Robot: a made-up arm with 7 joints.
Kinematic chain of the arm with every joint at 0, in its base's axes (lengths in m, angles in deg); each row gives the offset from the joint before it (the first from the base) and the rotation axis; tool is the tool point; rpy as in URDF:
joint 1: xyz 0 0 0.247 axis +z
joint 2: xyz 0 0 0 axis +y
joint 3: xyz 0 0 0.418 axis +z
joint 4: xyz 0.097 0 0 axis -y
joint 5: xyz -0.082 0 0.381 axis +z
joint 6: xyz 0 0 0 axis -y
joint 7: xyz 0.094 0 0 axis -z
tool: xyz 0 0 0 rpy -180 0 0
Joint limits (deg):
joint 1: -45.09..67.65
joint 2: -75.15..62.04
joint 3: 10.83..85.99
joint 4: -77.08..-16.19
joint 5: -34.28..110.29
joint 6: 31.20..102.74
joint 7: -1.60..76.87
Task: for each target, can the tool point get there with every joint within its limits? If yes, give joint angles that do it. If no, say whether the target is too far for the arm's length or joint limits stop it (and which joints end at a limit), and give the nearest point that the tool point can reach.
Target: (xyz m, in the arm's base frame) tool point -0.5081 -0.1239 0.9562
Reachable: yes | joints 44.92 -31.58 77.57 -30.96 83.47 43.48 63.45
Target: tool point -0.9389 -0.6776 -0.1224
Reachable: no: too far | nearest point -0.6939 -0.5008 0.3977 | short by 0.602 m
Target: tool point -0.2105 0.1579 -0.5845
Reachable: no: joint limits stop it (at a limit: joint 1, joint 2, joint 4, joint 6) | nearest point 0.1098 0.6952 0.0568 | short by 0.896 m
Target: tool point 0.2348 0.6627 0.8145
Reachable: yes | joints 50.19 47.32 79.56 -25.49 34.58 73.85 30.72
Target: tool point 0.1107 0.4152 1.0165
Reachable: yes | joints 34.14 4.53 46.83 -43.82 1.77 71.09 63.33
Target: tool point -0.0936 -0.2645 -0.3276
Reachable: no: joint limits stop it (at a limit: joint 1, joint 2, joint 3, joint 4, joint 6) | nearest point 0.5397 -0.4530 0.0409 | short by 0.757 m
